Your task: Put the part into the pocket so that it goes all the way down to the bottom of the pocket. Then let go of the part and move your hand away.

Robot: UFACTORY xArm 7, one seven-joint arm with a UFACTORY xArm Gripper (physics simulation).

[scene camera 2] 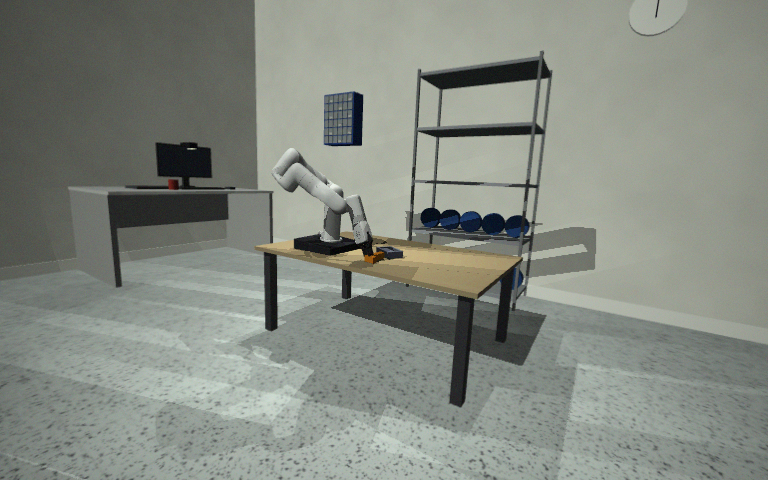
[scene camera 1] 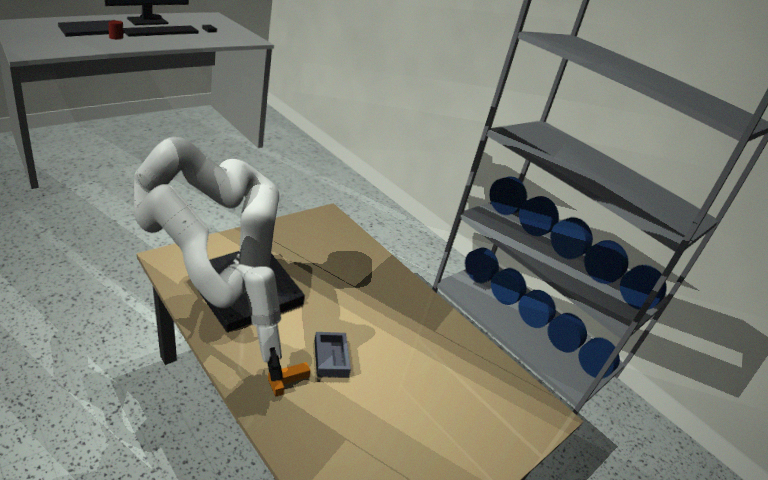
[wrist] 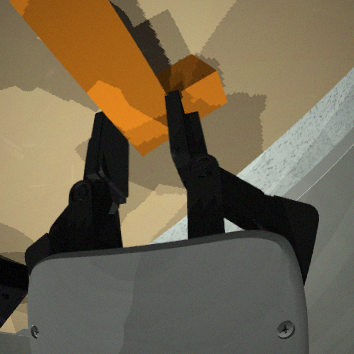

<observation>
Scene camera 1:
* my gripper: 276,375
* dark grey pocket block: 331,349
</observation>
